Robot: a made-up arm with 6 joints.
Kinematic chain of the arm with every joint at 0, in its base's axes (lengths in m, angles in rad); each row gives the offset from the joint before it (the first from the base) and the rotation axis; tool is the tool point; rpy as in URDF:
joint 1: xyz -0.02 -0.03 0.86 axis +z
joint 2: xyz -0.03 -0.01 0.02 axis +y
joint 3: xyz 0 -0.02 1.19 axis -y
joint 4: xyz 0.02 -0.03 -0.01 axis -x
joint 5: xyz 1 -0.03 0 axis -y
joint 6: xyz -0.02 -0.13 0 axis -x
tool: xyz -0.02 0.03 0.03 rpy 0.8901 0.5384 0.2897
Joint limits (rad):
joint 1: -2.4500..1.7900
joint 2: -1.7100..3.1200
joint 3: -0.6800..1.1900
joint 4: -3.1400..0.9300
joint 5: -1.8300..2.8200
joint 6: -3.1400..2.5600
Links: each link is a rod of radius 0.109 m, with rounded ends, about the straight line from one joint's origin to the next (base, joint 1, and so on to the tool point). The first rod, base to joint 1, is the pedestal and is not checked.
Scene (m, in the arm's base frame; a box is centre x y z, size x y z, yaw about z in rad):
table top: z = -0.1
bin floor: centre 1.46 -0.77 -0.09 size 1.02 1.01 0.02 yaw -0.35
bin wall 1: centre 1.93 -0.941 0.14 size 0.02 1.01 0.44 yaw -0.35
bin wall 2: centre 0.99 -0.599 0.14 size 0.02 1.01 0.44 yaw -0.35
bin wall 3: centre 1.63 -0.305 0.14 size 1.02 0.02 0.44 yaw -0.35
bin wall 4: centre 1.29 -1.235 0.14 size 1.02 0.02 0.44 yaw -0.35
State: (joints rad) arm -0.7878 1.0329 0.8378 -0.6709 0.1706 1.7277
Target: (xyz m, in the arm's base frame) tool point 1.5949 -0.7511 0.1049
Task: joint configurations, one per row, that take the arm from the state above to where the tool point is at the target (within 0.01 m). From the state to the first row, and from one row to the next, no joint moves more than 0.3 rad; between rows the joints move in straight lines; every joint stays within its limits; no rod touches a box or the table.
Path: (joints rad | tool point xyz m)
1: -0.5655 1.2946 0.8024 -0.6898 0.1831 1.7300 | 1.5308 -1.1777 0.6256
2: -0.3432 1.5564 0.7670 -0.7087 0.1957 1.7323 | 1.5949 -0.7511 0.1049

